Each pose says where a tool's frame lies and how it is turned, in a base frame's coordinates. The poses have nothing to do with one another.
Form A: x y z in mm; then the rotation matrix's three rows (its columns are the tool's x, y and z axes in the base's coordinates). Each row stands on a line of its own.
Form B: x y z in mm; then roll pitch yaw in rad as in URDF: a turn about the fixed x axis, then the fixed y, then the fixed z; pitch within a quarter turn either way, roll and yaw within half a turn. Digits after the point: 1 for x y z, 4 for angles.
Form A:
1:
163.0 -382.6 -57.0
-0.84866 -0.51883 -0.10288
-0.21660 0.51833 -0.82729
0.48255 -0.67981 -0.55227
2:
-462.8 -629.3 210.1
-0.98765 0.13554 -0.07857
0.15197 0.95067 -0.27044
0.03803 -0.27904 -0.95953
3:
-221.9 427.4 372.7
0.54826 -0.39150 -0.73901
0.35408 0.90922 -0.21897
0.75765 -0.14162 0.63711
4:
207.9 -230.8 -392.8
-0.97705 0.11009 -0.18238
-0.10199 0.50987 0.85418
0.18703 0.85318 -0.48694
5:
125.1 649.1 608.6
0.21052 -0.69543 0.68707
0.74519 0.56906 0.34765
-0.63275 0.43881 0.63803
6:
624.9 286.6 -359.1
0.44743 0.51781 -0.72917
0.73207 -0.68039 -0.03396
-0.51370 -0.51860 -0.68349
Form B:
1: 163.0 -382.6 -57.0 -2.2530 -0.5036 -2.8917
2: -462.8 -629.3 210.1 -2.8586 -0.0380 2.9889
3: -221.9 427.4 372.7 -0.2187 -0.8597 0.5734
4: 207.9 -230.8 -392.8 2.0894 -0.1881 -3.0376
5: 125.1 649.1 608.6 0.6025 0.6851 1.2955
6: 624.9 286.6 -359.1 -2.4925 0.5395 1.0222
